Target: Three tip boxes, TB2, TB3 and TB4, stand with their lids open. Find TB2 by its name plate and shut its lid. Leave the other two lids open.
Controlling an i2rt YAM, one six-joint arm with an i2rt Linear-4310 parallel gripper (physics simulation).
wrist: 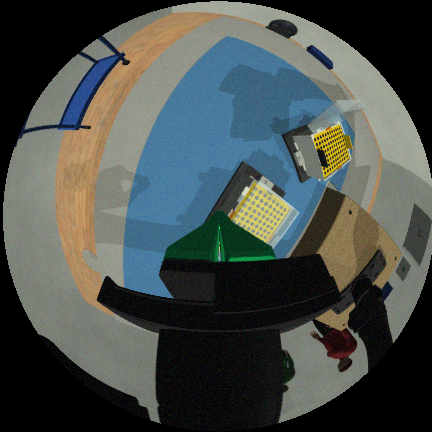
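Seen in the pictures: gripper, fingertip midpoint: (218,216); arm's base, link origin: (359,284).
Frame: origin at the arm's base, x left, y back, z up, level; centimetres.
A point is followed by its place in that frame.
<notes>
My gripper (218,216) @[x 6.3, y -39.0, z -7.6 cm], with green fingertips, is shut and empty at the lower middle of the wrist view. Just beyond its tips is a tip box (261,212) @[x 4.0, y -33.1, z -11.6 cm] with yellow tips on a dark base. Its tips look pale under a clear lid, which lies over them; whether it is fully seated I cannot tell. The fingertips hide the box's near corner. A second tip box (332,150) @[x -14.2, y -26.6, z -13.7 cm] stands farther right, its clear lid (337,112) @[x -12.1, y -35.8, z -5.8 cm] open and tilted up. The small white name plates are too small to read. A third tip box does not show in this view.
The boxes stand on a blue mat (167,165) @[x 6.9, y -46.8, z -19.3 cm] on a wood-edged table (75,200). A brown block (345,225) @[x -6.1, y -13.1, z -10.6 cm] stands right of the gripper. A blue frame (90,92) is at the upper left. A dark round object (283,28) and a blue bar (320,56) are at the far edge.
</notes>
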